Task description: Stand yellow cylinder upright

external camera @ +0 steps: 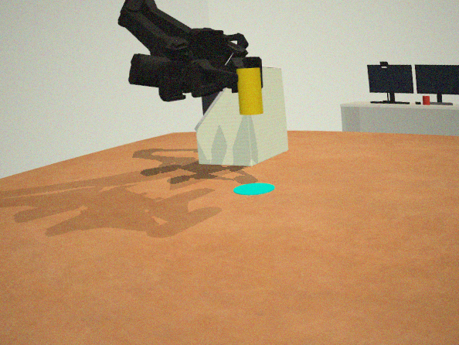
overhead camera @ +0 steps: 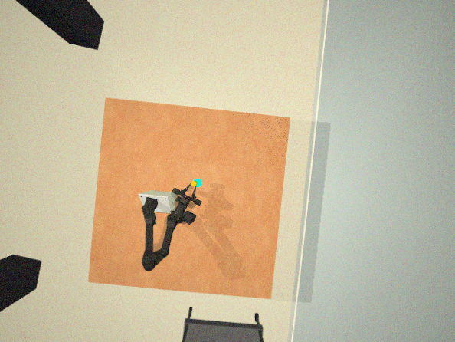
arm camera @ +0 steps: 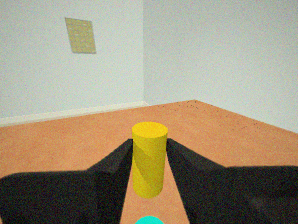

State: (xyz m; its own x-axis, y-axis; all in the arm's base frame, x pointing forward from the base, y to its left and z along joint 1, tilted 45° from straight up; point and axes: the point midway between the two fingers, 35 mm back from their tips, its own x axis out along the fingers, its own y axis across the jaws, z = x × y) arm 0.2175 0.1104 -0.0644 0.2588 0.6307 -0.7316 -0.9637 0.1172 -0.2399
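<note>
Right now my gripper tip is 16 cm above the cyan circle. From my gripper tip the other things lie so: yellow tall cylinder 2 cm below.
</note>
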